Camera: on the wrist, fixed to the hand. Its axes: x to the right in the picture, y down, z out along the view.
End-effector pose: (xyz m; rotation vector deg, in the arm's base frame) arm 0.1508 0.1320 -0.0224 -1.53 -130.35 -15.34
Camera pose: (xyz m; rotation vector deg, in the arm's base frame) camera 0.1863 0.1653 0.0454 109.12 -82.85 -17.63
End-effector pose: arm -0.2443 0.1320 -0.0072 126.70 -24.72 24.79
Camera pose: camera -0.2539 0.1477 0.0742 124.63 97.25 4.41
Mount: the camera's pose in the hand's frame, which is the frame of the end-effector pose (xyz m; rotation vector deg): 0.0251 0.0488 -0.0629 33.73 22.28 -88.78
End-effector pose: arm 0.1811 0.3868 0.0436 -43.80 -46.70 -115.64
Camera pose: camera 0.1960 0.3049 0.0373 -43.59 92.15 127.44
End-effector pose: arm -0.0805 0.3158 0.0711 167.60 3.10 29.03
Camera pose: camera -0.0777 0.2796 0.1463 -107.22 -126.90 -37.07
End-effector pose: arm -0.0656 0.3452 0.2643 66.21 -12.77 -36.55
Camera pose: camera 0.0019 0.3921 0.2789 109.08 57.30 -98.52
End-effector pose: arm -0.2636 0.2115 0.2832 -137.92 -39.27 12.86
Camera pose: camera -0.2019 0.1591 0.3037 -48.55 -97.83 -33.28
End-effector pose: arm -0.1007 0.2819 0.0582 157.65 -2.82 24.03
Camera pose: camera -0.0987 0.2588 0.1384 -118.92 -127.70 -26.03
